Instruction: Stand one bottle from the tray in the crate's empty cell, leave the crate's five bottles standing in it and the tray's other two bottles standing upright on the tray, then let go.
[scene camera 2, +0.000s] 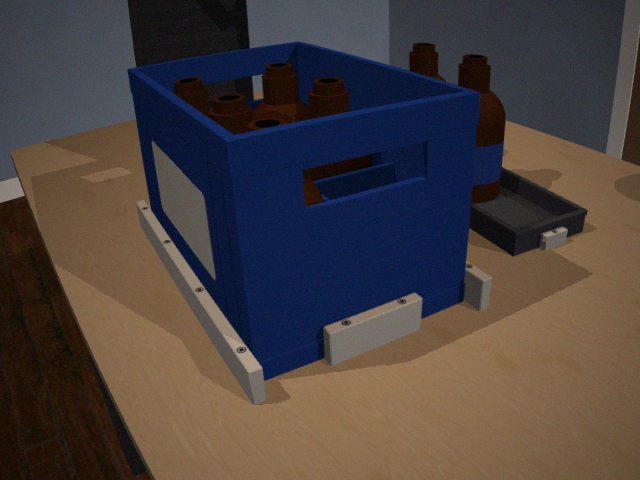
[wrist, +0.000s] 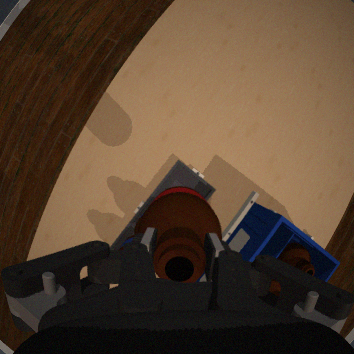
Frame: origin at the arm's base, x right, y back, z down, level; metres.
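Where they show: gripper, fingertip midpoint: (wrist: 179, 243).
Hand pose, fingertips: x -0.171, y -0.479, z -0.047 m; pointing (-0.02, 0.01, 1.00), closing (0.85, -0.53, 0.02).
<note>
Each offset is from my fingertips to the centre of the thing. "spot": to the spot under its first point. Level surfaces: height alone.
My gripper (wrist: 179, 243) is shut on the neck of the red-labelled brown bottle {dx +0.003, dy +0.006, dz +0.047 m} (wrist: 178, 215), which hangs upright high above the grey tray {dx +0.002, dy +0.090, dz +0.345 m} (scene camera 2: 496, 236) (wrist: 181, 174); neither gripper nor held bottle shows in the scene view. On the tray stand a blue-labelled bottle {dx +0.000, dy +0.088, dz +0.275 m} (scene camera 2: 488, 118) and another brown bottle {dx +0.004, dy +0.174, dz +0.275 m} (scene camera 2: 423, 62), both upright and partly hidden by the crate. The blue crate {dx +0.241, dy +0.054, dz +0.270 m} (scene camera 2: 351, 248) (wrist: 266, 215) stands left of the tray in the scene view. Several brown bottles stand in it, including one at the back {spot: dx +0.207, dy +0.129, dz +0.217 m} (scene camera 2: 279, 90) and one nearer the handle {spot: dx +0.202, dy +0.039, dz +0.206 m} (scene camera 2: 328, 98). Its walls hide the empty cell.
White rails are fixed around the crate: a long one {spot: dx +0.341, dy +0.014, dz +0.328 m} (scene camera 2: 193, 284), a short front one {spot: dx +0.239, dy -0.094, dz +0.343 m} (scene camera 2: 374, 333) and one at the right corner {spot: dx +0.142, dy -0.094, dz +0.338 m} (scene camera 2: 478, 289). A small white block {spot: dx +0.009, dy -0.056, dz +0.346 m} (scene camera 2: 554, 237) sits against the tray. The crate's high rim lies beside the tray. The wooden table {dz +0.358 m} (scene camera 2: 465, 413) carries everything.
</note>
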